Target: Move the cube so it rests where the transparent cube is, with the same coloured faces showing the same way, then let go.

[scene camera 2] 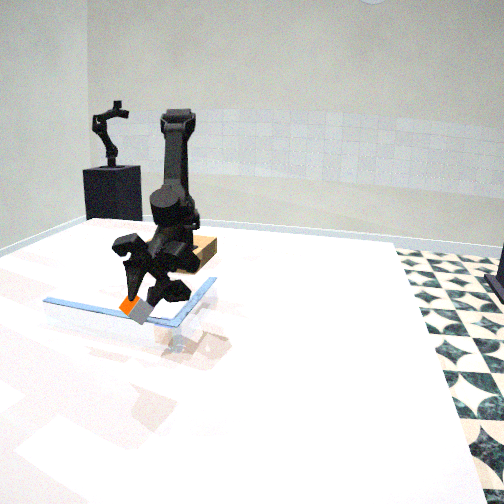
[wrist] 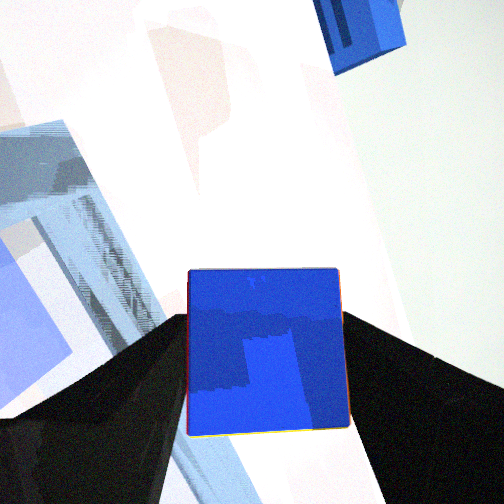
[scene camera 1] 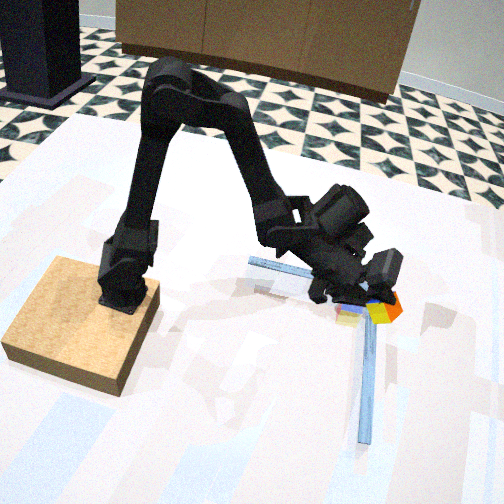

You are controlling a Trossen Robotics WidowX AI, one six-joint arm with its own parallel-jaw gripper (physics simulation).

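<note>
The cube (scene camera 1: 383, 310) shows orange and yellow faces in scene camera 1 and an orange face in scene camera 2 (scene camera 2: 128, 303). In the wrist view its blue face (wrist: 266, 350) fills the space between the two black fingers. My gripper (scene camera 1: 372, 290) is shut on the cube and holds it low over the inner corner of the light blue L-shaped guide (scene camera 1: 366, 372). The transparent cube (scene camera 1: 347, 318) is a faint pale yellow shape touching the held cube's left side. A blue shape (wrist: 360, 35) sits at the top of the wrist view.
The arm stands on a wooden block (scene camera 1: 82, 322) at the left. A dark pedestal (scene camera 2: 113, 192) with a small black arm figure stands far back. Checkered floor (scene camera 1: 420, 130) lies beyond the white table edge.
</note>
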